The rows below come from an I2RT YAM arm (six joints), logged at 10 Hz.
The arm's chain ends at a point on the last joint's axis. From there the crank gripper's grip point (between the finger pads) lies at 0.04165 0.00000 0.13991 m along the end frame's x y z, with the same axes.
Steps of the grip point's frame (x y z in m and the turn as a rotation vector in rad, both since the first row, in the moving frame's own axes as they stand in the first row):
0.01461 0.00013 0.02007 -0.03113 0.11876 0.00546
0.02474 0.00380 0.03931 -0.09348 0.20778 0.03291
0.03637 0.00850 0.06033 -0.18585 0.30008 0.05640
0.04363 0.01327 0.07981 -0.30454 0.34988 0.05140
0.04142 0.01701 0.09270 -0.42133 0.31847 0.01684
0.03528 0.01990 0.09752 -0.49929 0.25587 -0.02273
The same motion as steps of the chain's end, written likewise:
-0.00166 -0.00441 0.02606 -0.03113 0.11876 0.00546
-0.00294 -0.01060 0.05157 -0.09348 0.20778 0.03291
-0.00208 -0.01927 0.08140 -0.18585 0.30008 0.05640
0.00007 -0.02893 0.10896 -0.30454 0.34988 0.05140
0.00146 -0.03754 0.12456 -0.42133 0.31847 0.01684
0.00190 -0.04246 0.12884 -0.49929 0.25587 -0.02273

